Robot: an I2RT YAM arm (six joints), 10 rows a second.
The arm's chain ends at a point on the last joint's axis. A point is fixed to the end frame.
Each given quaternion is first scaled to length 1.
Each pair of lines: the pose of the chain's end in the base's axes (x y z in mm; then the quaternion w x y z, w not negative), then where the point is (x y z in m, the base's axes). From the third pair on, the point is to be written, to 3 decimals.
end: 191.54, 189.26, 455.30, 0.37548, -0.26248, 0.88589, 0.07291
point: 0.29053 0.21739 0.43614
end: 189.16, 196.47, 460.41, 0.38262, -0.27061, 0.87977, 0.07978
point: 0.28779 0.22694 0.44303
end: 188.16, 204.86, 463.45, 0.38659, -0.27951, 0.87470, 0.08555
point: 0.286 0.238 0.447
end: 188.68, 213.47, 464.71, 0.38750, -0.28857, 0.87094, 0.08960
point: 0.286 0.248 0.449
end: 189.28, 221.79, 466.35, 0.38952, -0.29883, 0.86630, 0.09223
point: 0.286 0.259 0.451
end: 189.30, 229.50, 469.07, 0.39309, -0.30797, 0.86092, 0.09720
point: 0.285 0.269 0.455
